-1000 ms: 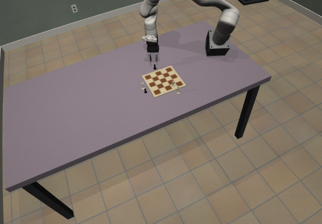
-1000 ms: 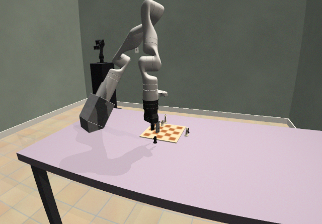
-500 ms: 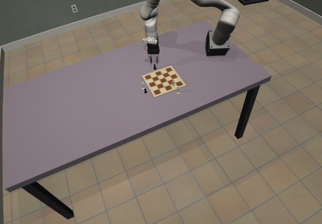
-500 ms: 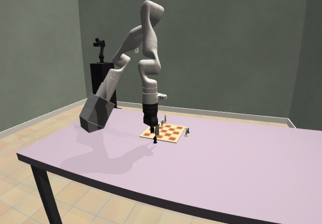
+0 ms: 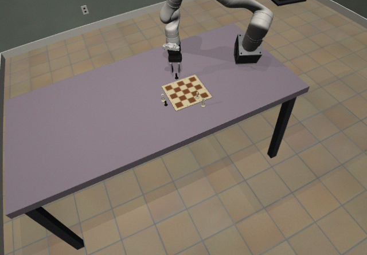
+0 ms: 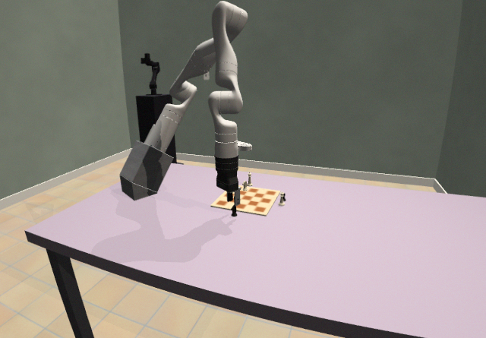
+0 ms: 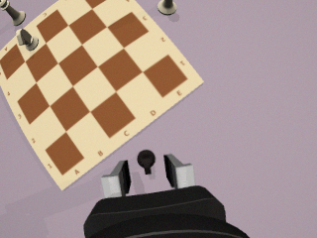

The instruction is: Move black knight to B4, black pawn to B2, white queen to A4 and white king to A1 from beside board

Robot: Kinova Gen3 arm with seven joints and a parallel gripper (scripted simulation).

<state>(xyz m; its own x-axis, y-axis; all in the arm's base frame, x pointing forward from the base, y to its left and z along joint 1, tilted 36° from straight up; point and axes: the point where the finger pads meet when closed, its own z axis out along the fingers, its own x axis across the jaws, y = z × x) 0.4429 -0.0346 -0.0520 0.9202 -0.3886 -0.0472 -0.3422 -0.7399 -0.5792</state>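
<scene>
The black knight is 5 cm below my hand. From my hand the other things lie so: black pawn: 20 cm to the left, 11 cm ahead, 5 cm below; chessboard: 14 cm to the left, 6 cm below, 2 cm behind.
</scene>
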